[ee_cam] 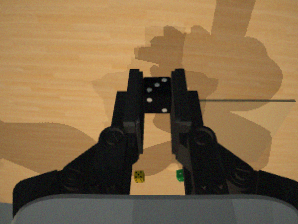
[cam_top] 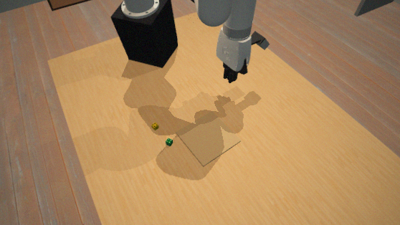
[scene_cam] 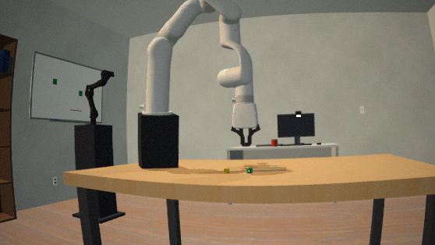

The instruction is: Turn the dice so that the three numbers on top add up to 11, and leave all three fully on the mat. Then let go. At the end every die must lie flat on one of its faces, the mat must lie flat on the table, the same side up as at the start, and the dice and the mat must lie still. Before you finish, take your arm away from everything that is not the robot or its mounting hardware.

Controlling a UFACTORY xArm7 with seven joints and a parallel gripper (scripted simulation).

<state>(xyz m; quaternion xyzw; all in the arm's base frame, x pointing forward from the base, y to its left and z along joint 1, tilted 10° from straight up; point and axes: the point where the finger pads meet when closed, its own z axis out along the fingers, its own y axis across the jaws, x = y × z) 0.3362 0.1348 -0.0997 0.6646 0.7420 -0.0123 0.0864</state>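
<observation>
Right now my hand is 110 mm short of the tan mat, 150 mm to the left of it and 100 mm above it. The rest, counted from my hand: black die: 10 mm below; then yellow die: 270 mm to the right, 90 mm below; then green die: 70 mm ahead, 260 mm to the right, 90 mm below.
</observation>
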